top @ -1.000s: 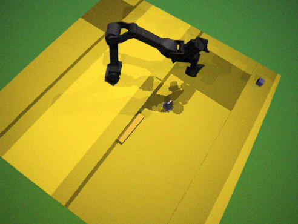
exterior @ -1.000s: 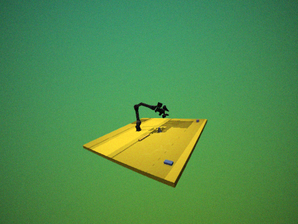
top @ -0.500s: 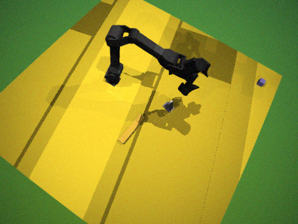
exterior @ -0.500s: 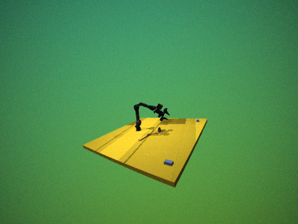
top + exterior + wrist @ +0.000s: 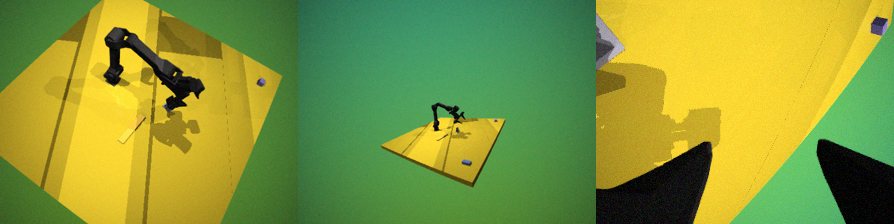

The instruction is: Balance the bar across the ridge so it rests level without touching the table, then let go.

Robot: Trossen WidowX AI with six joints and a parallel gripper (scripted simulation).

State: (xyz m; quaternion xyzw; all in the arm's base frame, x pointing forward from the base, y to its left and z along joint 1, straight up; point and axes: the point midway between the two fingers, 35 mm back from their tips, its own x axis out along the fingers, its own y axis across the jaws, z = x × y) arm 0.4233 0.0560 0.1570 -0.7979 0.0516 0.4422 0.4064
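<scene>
The flat tan bar is 19 cm behind my gripper tip, 25 cm to the right of it and 12 cm below it. From my gripper tip the other things lie so: blue flat block (30 cm ahead, 57 cm to the right, 12 cm below); then purple cube (30 cm ahead, 43 cm to the left, 11 cm below).
</scene>
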